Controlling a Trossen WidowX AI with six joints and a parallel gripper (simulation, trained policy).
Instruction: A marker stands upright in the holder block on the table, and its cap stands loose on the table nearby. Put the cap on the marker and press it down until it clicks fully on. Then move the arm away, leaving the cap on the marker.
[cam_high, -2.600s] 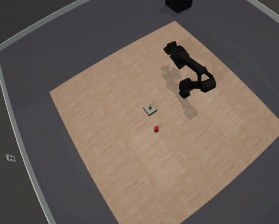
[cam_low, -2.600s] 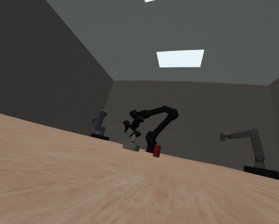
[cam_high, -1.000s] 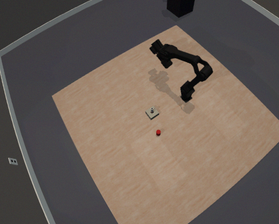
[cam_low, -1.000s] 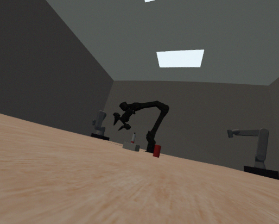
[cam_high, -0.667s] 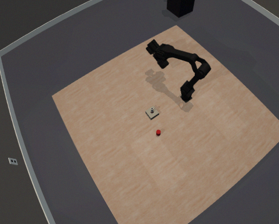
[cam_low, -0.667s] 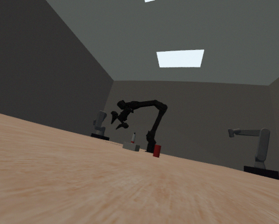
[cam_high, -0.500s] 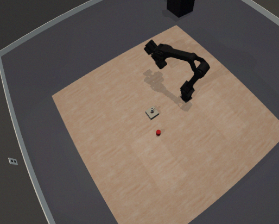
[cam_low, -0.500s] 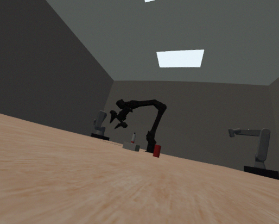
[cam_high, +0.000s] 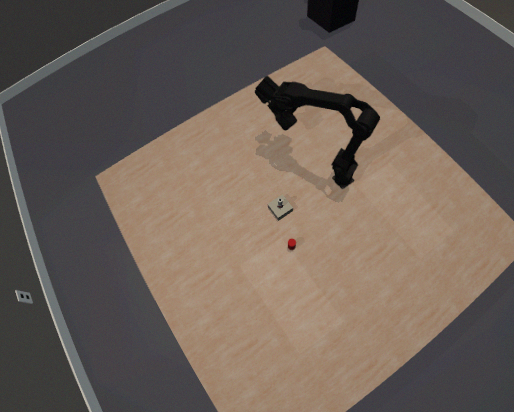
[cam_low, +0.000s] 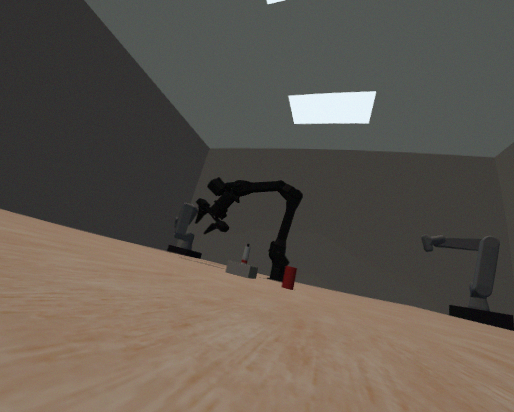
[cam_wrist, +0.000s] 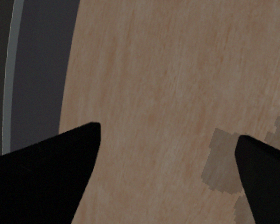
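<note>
My gripper tip is now 240 mm short of the red cap, 460 mm to the right of it and 110 mm above it. Also, from my gripper tip: grey holder block: 190 mm ahead, 320 mm to the left, 120 mm below.
</note>
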